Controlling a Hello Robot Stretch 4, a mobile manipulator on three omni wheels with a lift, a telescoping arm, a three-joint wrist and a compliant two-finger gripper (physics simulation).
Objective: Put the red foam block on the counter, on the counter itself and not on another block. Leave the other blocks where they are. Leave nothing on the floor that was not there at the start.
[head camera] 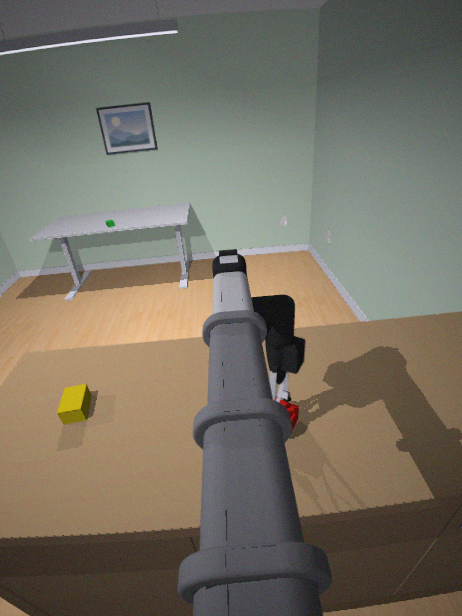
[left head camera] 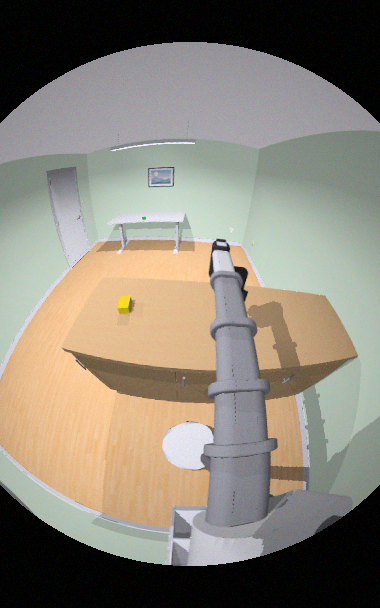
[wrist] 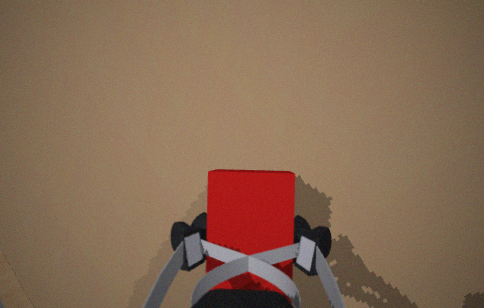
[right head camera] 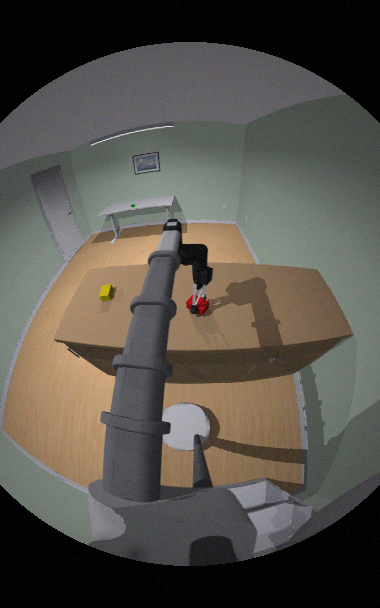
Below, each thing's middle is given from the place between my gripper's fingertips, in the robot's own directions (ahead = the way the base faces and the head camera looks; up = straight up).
Right now the red foam block [wrist: 249, 211] is 2 cm above my hand. From my hand the other things lie so: yellow block [head camera: 74, 405]: 9 cm ahead, 53 cm to the left, 1 cm above.
